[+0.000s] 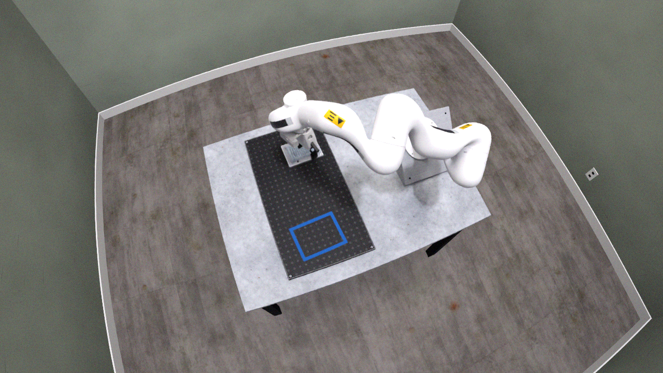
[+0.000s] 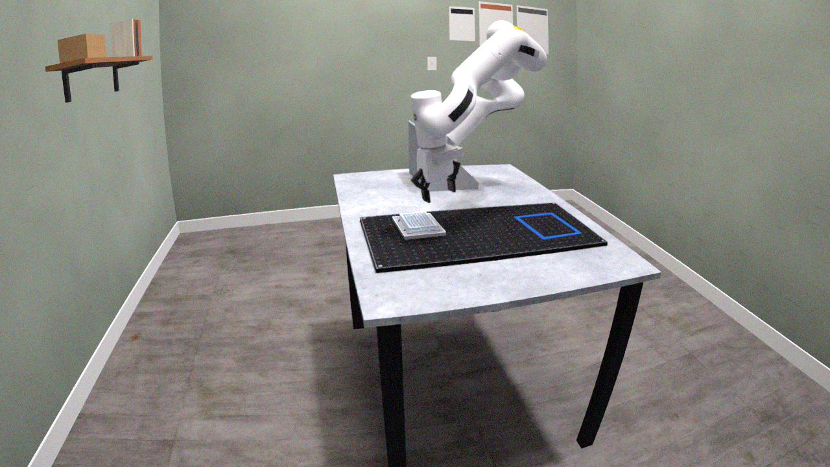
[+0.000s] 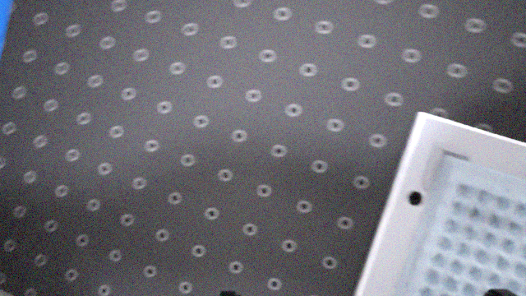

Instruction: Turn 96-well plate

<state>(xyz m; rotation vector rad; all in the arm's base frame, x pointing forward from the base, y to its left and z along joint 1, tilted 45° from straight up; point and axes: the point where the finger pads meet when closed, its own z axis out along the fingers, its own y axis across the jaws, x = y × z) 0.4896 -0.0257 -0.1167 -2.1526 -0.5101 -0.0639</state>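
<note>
My gripper is now 1 cm short of the 96-well plate, 7 cm to the left of it and 8 cm above it. The rest, counted from my hand: slotted fixture plate 1 cm ahead, 7 cm to the right, 9 cm below.
</note>
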